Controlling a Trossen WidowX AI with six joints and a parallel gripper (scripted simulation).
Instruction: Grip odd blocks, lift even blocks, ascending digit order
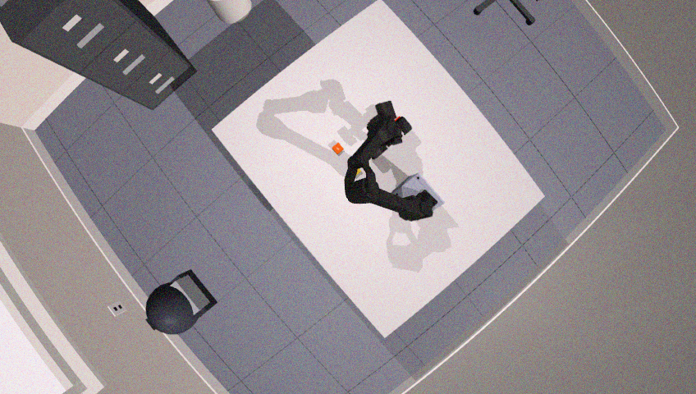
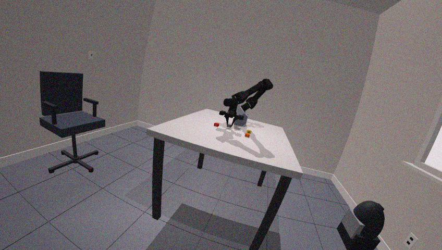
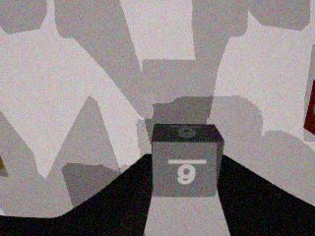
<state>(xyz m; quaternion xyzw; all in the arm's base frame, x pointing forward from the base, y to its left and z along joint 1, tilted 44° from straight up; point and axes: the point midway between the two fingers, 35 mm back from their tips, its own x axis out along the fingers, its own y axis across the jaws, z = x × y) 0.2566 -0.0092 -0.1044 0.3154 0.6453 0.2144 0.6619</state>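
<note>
Right now the red block is 100 mm to the right of my gripper tip, 20 mm ahead of it and 10 mm below it. Round my gripper tip: grey block right at my gripper tip; then yellow block 160 mm to the left, 10 mm below, 10 mm ahead; then orange block 150 mm to the left, 120 mm ahead, 10 mm below.
</note>
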